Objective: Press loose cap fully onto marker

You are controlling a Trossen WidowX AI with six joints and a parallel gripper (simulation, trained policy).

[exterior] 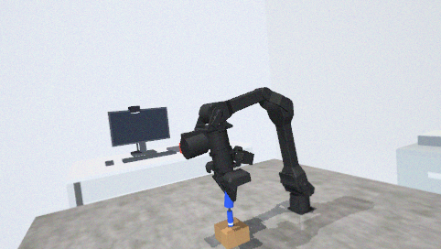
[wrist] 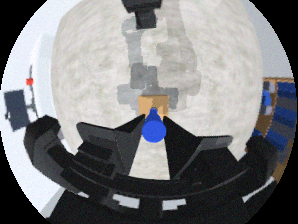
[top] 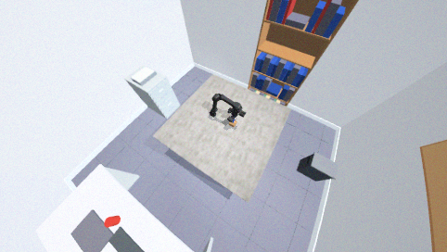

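Now: the tan holder block 1 cm ahead of my gripper tip and 10 cm below it. Also, from my gripper tip: blue cap (1 cm ahead, 1 cm above).
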